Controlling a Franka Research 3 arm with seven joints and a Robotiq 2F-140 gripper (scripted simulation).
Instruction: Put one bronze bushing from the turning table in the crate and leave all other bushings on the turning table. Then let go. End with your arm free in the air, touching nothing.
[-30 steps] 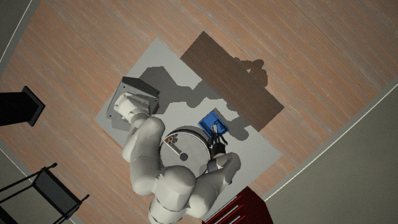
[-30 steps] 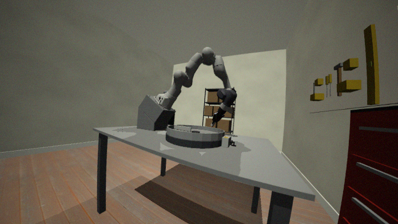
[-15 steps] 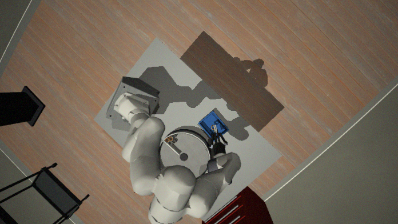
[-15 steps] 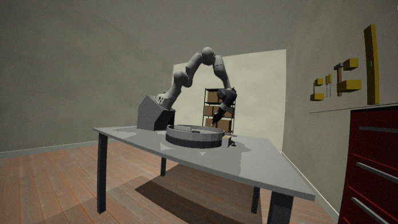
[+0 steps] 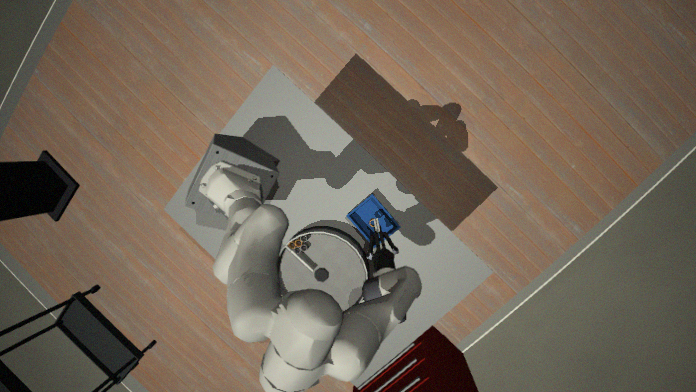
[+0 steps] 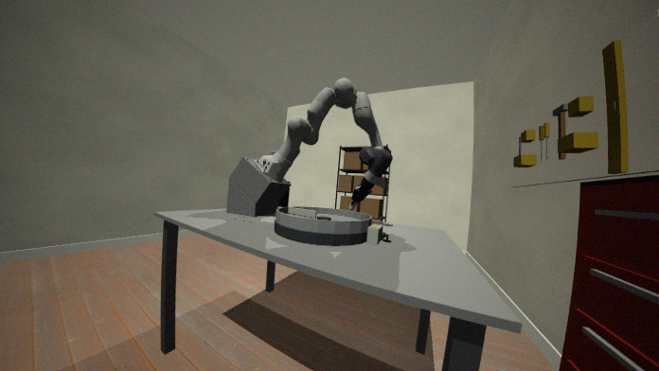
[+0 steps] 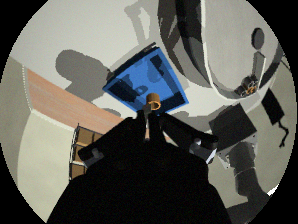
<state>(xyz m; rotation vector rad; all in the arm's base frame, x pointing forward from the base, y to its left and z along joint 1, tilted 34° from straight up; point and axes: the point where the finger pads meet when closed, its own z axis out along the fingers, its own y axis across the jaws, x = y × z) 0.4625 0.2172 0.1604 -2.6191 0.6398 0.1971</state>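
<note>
My gripper is now 8 cm above the blue crate, 2 cm past it and 1 cm to the left of it. Round my hand: round grey turning table (35 cm to the right, 6 cm below, 1 cm behind).
</note>
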